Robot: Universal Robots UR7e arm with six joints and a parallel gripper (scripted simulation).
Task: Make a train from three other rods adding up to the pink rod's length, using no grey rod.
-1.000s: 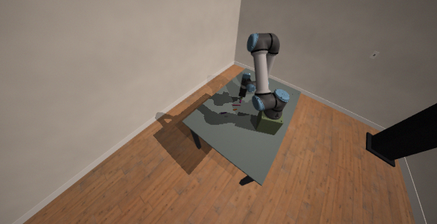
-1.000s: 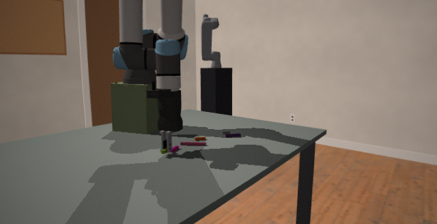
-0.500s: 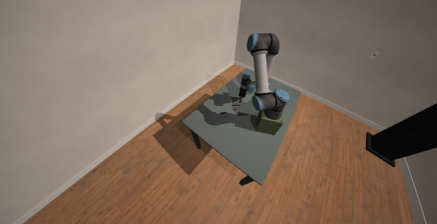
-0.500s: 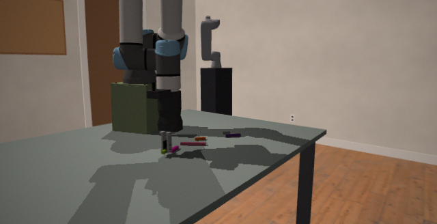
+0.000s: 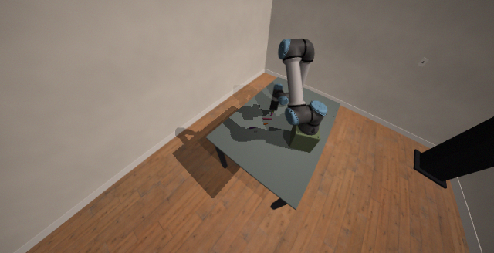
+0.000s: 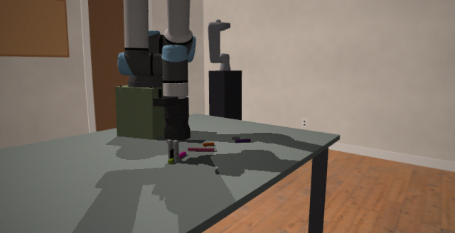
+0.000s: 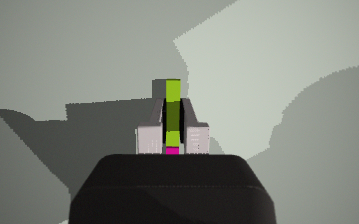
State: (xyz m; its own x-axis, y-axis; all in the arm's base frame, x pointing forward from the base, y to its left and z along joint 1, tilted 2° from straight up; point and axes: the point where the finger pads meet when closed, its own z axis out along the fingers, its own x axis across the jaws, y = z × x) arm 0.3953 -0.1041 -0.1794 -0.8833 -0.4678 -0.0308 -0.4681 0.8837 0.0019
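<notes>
Right now the lime rod is 1 cm below my hand. From my hand the other things lie so: pink rod 3 cm behind, 12 cm to the left, 1 cm below; then purple rod 31 cm to the left, 1 cm below; then orange rod 6 cm behind, 18 cm to the left, 1 cm below.
</notes>
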